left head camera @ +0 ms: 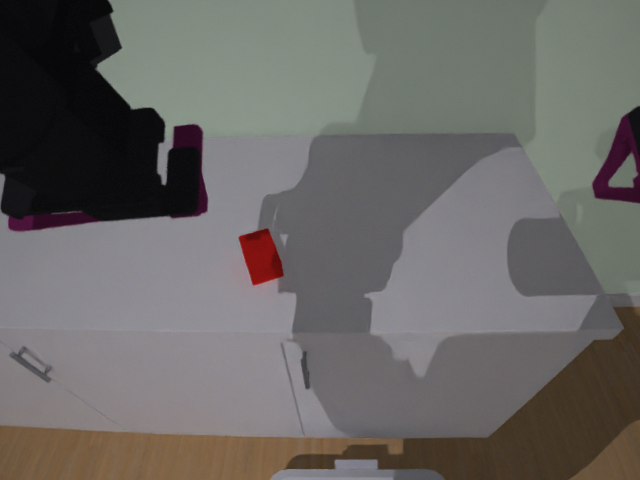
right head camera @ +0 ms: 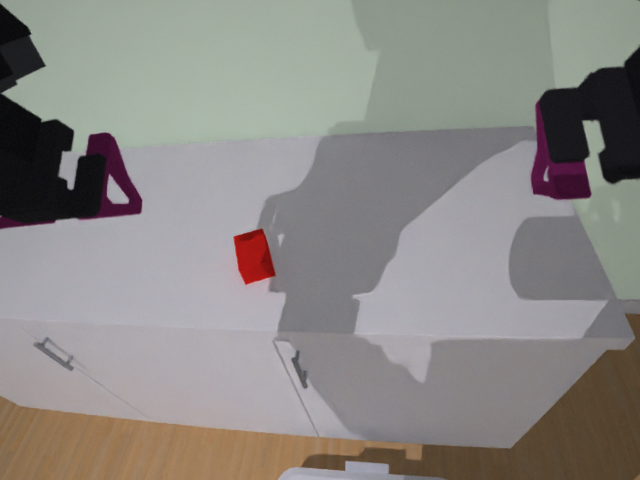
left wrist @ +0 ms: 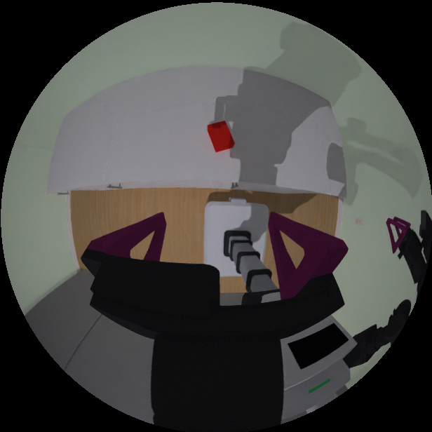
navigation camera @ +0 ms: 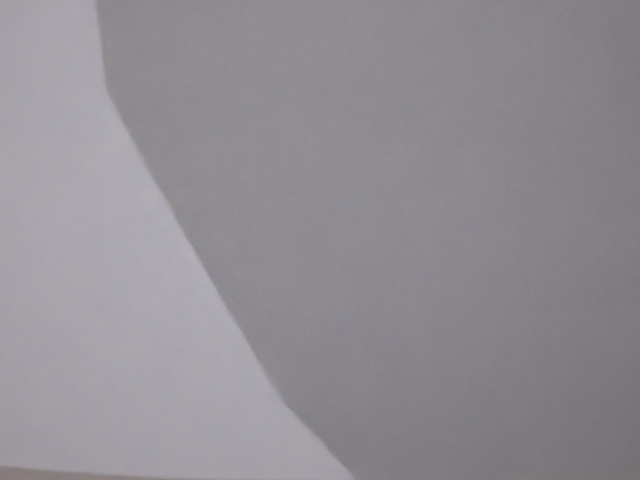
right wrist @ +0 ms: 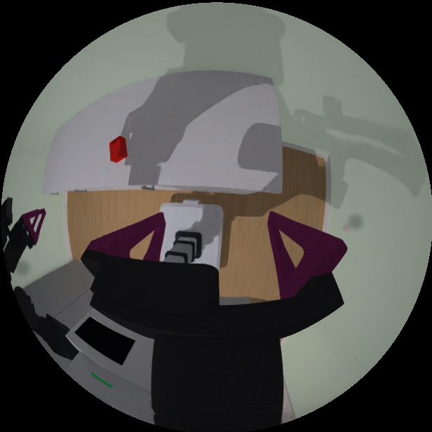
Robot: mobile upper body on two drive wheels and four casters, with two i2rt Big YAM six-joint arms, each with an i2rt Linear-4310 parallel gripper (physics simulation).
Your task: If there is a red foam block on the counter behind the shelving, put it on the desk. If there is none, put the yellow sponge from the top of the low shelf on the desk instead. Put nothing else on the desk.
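Frame: origin at the left arm's base, x right, y back, z down, level; millimetres.
Where they show: left gripper, fingertip midpoint: (left head camera: 152, 209) (right head camera: 96, 211); right gripper, fingertip midpoint: (right head camera: 595, 182).
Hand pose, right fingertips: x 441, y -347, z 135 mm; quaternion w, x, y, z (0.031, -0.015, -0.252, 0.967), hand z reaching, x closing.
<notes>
After its pixels a point has its place.
A red foam block (left head camera: 262, 258) @(x 35, y -535, z 455 mm) (right head camera: 254, 258) @(x 38, y -534, z 455 mm) (left wrist: 220, 137) (right wrist: 118, 150) lies on the white counter (left head camera: 129, 279) @(x -234, y -523, z 500 mm) (right head camera: 129, 279) @(x -243, y -516, z 500 mm) (left wrist: 150, 145) (right wrist: 215, 150), left of the middle in both head views. My left gripper (left head camera: 108, 218) (left wrist: 216, 217) is open and empty, up and to the left of the block in the left head view. My right gripper (right wrist: 216, 217) is open and empty, far to the right of the block; part of it shows at the right edge of both head views. The desk, the low shelf and the yellow sponge do not show.
The counter's cabinet front (left head camera: 170, 377) @(x -216, y -433, z 763 mm) (right head camera: 170, 372) @(x -246, y -434, z 776 mm) (navigation camera: 129, 310) @(x 166, y -431, z 1204 mm) with metal handles faces my white base (left wrist: 215, 230) (right wrist: 212, 225) closely. A green wall (left head camera: 232, 62) @(x -74, y -1024, z 298 mm) (right head camera: 232, 62) @(x -84, y -1023, z 284 mm) stands behind the counter. A grey panel (left wrist: 90, 345) is behind me at the lower left of the left wrist view.
</notes>
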